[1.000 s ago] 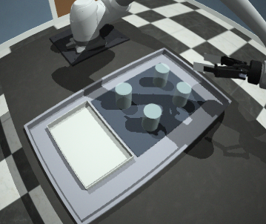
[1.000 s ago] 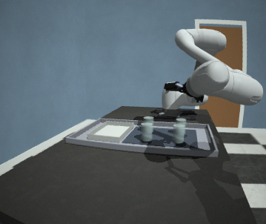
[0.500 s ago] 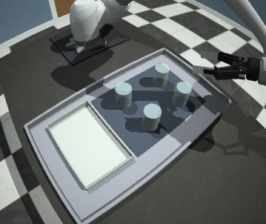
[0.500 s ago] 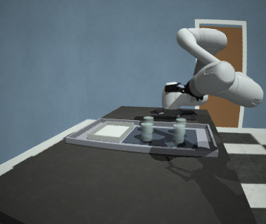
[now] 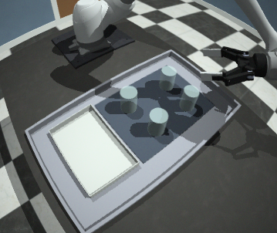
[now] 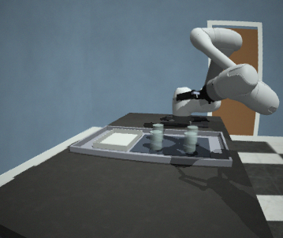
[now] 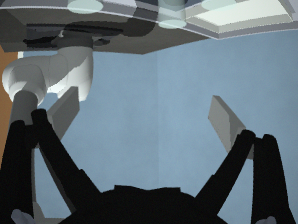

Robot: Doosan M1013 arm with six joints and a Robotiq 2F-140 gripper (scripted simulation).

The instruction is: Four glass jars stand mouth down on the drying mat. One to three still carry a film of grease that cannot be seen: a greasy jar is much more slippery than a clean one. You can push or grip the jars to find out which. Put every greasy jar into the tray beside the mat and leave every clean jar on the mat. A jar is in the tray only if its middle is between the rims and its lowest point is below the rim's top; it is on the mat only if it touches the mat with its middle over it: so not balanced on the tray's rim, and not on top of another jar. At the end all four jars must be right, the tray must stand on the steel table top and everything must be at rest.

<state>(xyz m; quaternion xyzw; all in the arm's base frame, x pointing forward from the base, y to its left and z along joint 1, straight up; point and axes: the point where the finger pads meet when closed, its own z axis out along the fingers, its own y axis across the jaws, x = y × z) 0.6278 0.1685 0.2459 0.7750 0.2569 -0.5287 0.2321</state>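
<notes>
Now: the steel table top 5 cm behind my hand, 20 cm to the right of it and 26 cm below it. Round my hand: tray: 4 cm behind, 41 cm to the right, 25 cm below; drying mat: 8 cm behind, 9 cm to the right, 26 cm below.
</notes>
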